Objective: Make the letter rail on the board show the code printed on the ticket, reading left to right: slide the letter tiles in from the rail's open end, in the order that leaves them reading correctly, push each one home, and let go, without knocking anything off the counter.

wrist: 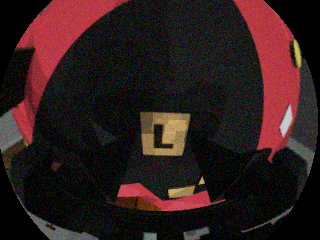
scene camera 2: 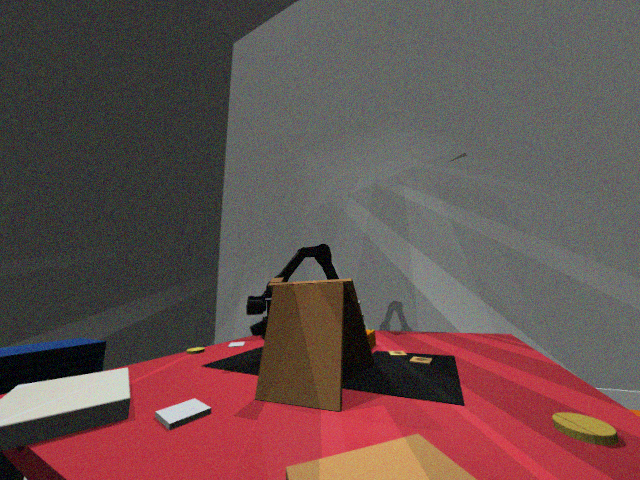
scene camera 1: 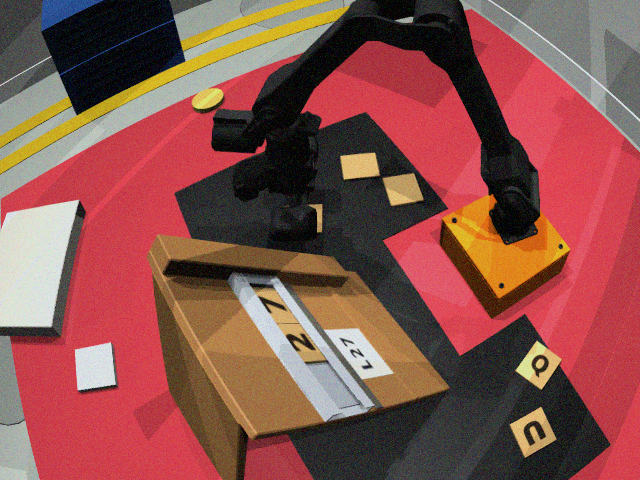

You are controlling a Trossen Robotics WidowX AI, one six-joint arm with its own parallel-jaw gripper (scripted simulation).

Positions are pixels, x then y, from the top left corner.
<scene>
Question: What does my gripper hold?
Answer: Nothing.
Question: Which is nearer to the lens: the 7 tile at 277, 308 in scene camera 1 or the small white block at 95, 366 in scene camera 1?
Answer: The 7 tile.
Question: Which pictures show the white ticket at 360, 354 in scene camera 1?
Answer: Scene camera 1 only.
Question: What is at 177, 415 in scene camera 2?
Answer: A small white block.
</scene>
